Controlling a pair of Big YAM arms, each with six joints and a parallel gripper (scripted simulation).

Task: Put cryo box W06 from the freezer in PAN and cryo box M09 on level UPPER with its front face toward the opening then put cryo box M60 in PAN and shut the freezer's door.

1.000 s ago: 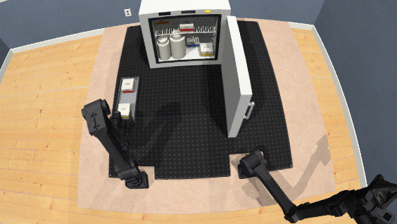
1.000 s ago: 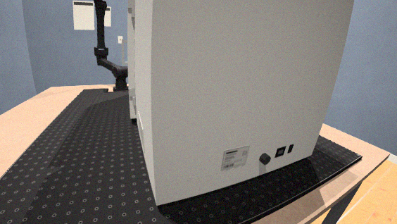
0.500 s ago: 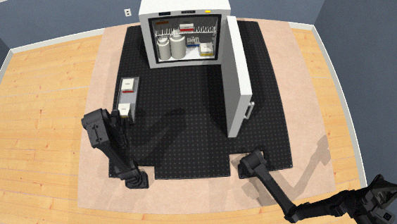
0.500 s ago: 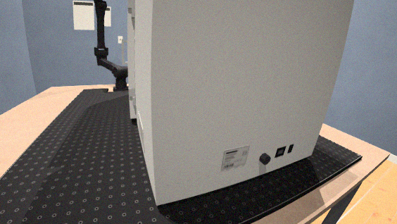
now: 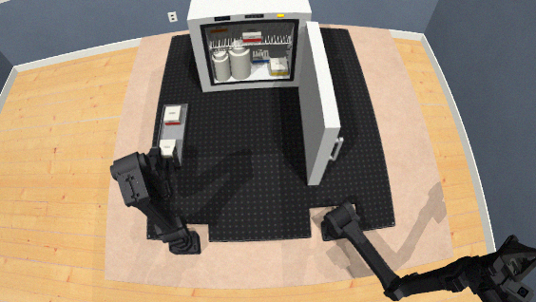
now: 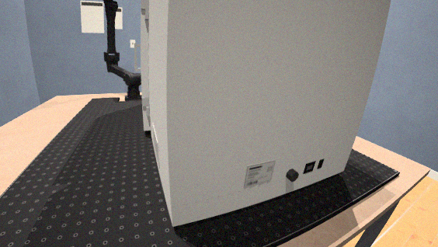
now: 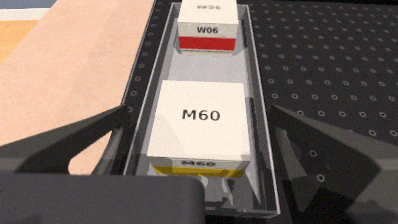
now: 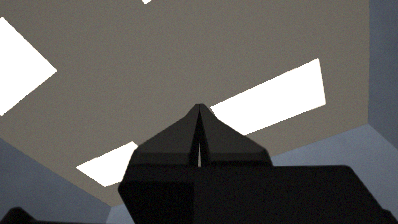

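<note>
Right now my left hand is 110 mm short of the transfer pan, 80 mm above it and 10 mm to the left of it. Round my left hand: freezer door: 630 mm to the right, 190 mm above, 40 mm ahead; whitish cryo box: 410 mm to the right, 360 mm ahead, 250 mm above.
</note>
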